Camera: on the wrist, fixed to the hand. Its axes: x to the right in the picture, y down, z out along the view.
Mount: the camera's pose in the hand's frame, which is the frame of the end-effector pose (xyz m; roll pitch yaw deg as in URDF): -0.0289 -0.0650 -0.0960 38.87 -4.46 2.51
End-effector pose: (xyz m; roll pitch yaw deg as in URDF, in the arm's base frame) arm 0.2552 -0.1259 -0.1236 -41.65 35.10 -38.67
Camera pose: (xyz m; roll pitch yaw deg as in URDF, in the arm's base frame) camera 0.1537 -0.1886 -0.1303 0.57 33.29 -32.88
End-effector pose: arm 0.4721 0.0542 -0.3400 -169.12 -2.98 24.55
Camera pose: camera 0.4218 0.0815 -0.2351 -130.14 1.87 22.93
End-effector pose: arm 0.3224 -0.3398 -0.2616 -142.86 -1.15 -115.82
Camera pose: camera 0.3305 -0.3090 -0.1464 -103.88 3.92 -115.12
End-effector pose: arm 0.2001 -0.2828 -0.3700 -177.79 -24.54 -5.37
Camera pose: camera 0.1390 -0.2155 -0.2925 -137.88 -19.97 -7.85
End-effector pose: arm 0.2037 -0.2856 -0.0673 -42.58 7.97 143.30
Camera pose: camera 0.2970 -0.2145 -0.0897 -3.00 6.35 148.19
